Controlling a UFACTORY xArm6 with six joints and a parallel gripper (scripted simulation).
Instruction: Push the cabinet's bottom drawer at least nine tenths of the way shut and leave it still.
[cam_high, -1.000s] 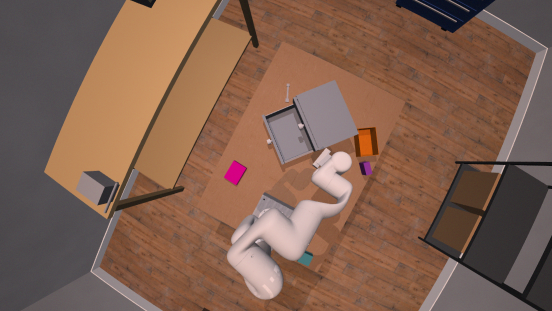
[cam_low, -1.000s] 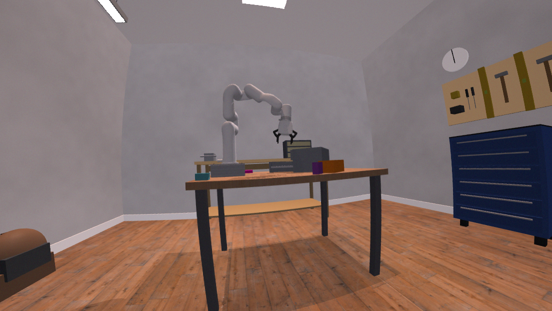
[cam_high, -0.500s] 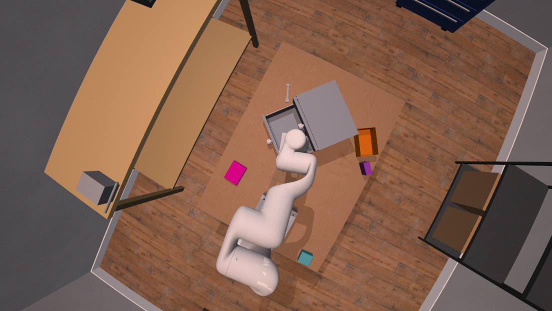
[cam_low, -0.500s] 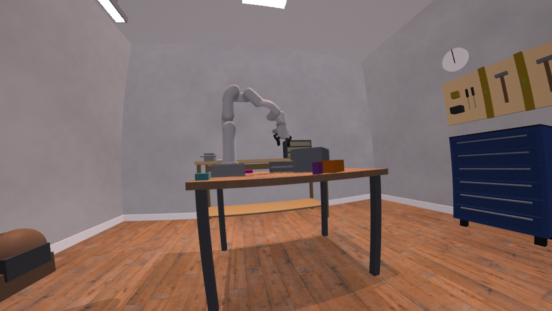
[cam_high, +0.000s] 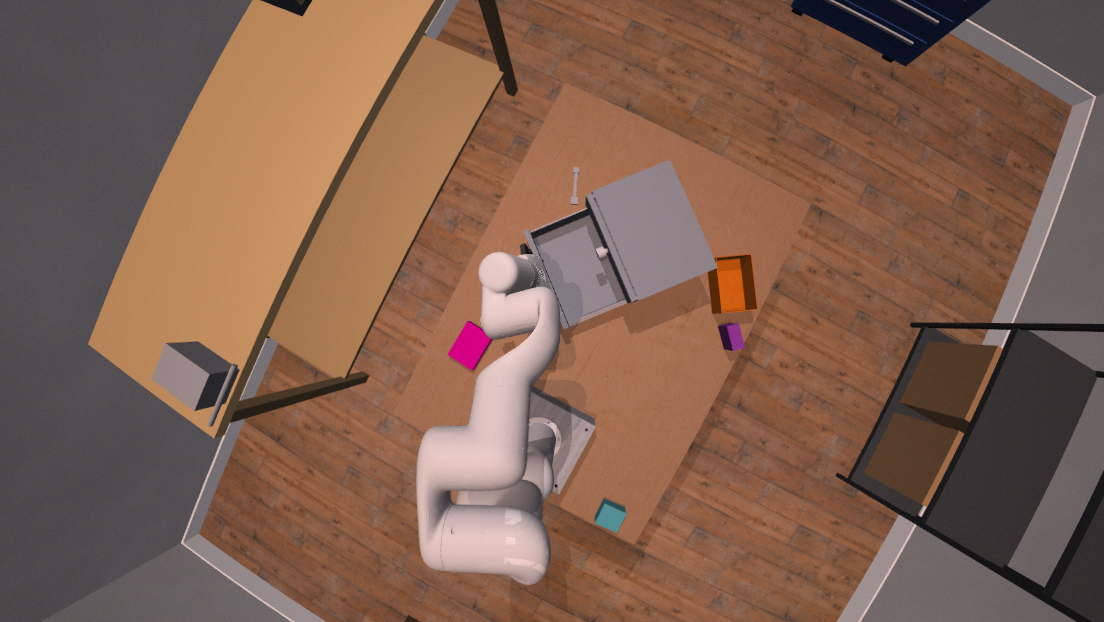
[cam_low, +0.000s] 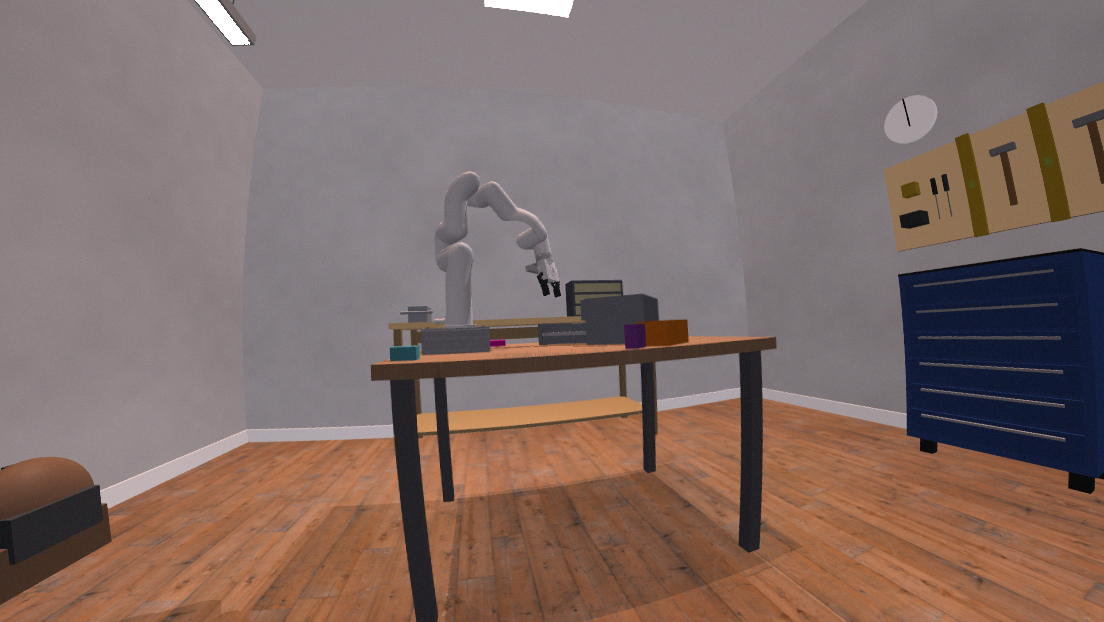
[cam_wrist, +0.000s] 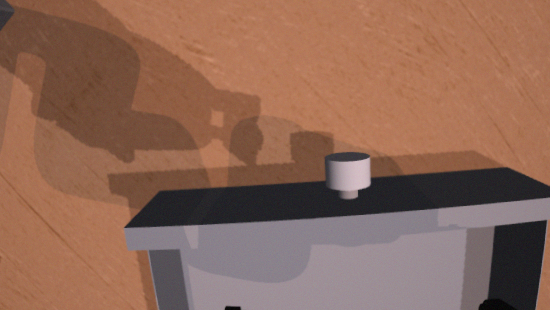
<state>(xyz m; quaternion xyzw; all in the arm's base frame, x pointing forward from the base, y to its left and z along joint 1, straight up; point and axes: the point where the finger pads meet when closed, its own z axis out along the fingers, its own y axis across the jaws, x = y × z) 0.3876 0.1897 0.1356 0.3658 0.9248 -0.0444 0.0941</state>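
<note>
Right now the bottom drawer is 19 cm below my hand, 9 cm ahead of it and 5 cm to the right of it. From my hand the other things lie so: magenta block (27 cm behind, 21 cm below, 12 cm to the left); white bar (32 cm ahead, 22 cm below, 8 cm to the left); grey cabinet (18 cm ahead, 15 cm below, 12 cm to the right).
</note>
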